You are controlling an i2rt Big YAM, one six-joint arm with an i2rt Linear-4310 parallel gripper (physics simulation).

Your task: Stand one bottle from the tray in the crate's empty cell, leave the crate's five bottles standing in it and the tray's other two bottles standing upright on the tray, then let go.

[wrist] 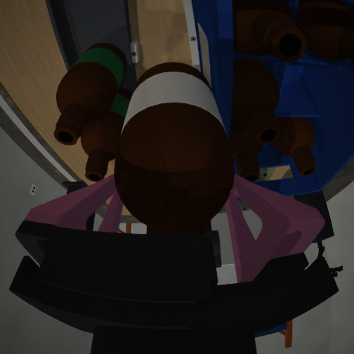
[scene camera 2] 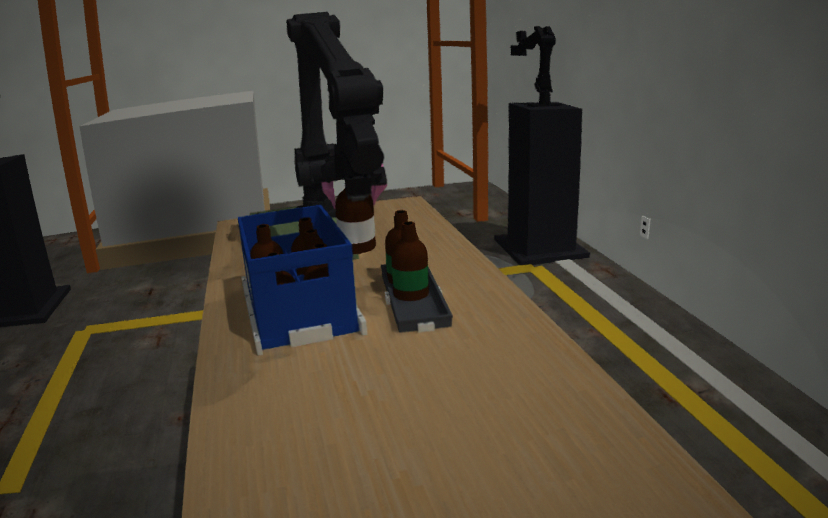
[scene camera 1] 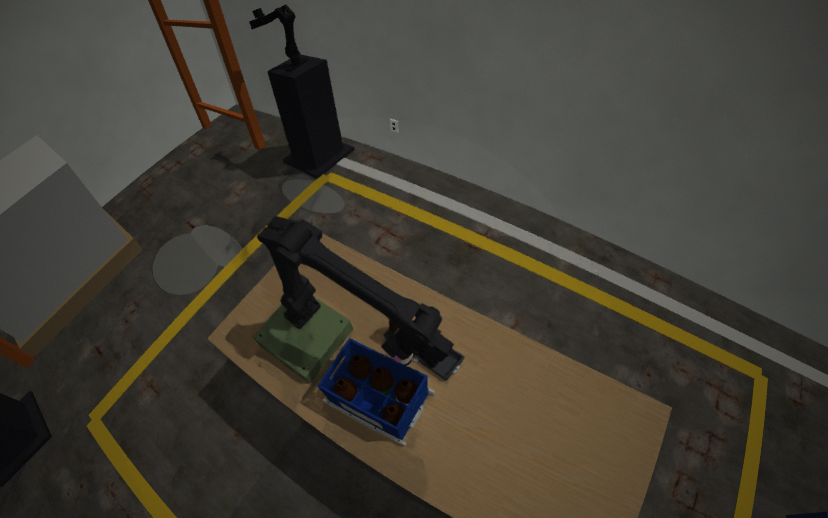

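Seen in the pictures: gripper, fingertip midpoint: (scene camera 2: pixel 353 205) (scene camera 1: pixel 396 343); arm's base, link origin: (scene camera 1: pixel 302 311).
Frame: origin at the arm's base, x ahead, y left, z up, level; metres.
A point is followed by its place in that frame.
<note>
My gripper (scene camera 1: pixel 403 355) {z 0.134, x 0.401, y 0.056 m} (scene camera 2: pixel 354 196) {z 0.134, x 0.401, y 0.056 m} (wrist: pixel 173 178) is shut on a brown bottle with a white label (scene camera 2: pixel 355 226) {z 0.106, x 0.452, y 0.051 m} (wrist: pixel 175 135), held upright off the table beside the crate's tray-facing side. The blue crate (scene camera 2: pixel 305 305) {z -0.002, x 0.541, y -0.058 m} (wrist: pixel 215 60) holds five brown bottles; its empty cell (scene camera 1: pixel 368 400) {z -0.066, x 0.383, y -0.102 m} is the middle one of the row away from the tray. Two green-labelled bottles (scene camera 2: pixel 410 271) {z -0.004, x 0.438, y 0.156 m} (wrist: pixel 90 82) stand upright on the dark tray (scene camera 1: pixel 453 364) {z -0.070, x 0.539, y 0.170 m} (scene camera 2: pixel 434 316) {z -0.049, x 0.555, y 0.175 m} (wrist: pixel 100 25), one behind the other. The arm hides most of the tray and held bottle in scene camera 1.
White brackets (scene camera 2: pixel 310 335) {z -0.058, x 0.552, y -0.056 m} border the crate's foot on the wooden table (scene camera 1: pixel 525 415) {z -0.075, x 0.842, y 0.146 m} (scene camera 2: pixel 396 415) {z -0.075, x 0.801, y 0.056 m}. The arm's green base (scene camera 1: pixel 317 342) {z -0.007, x 0.128, y -0.056 m} stands close to one end of the crate. A black pedestal with another small arm (scene camera 1: pixel 308 116) (scene camera 2: pixel 545 183) stands on the floor beyond the table.
</note>
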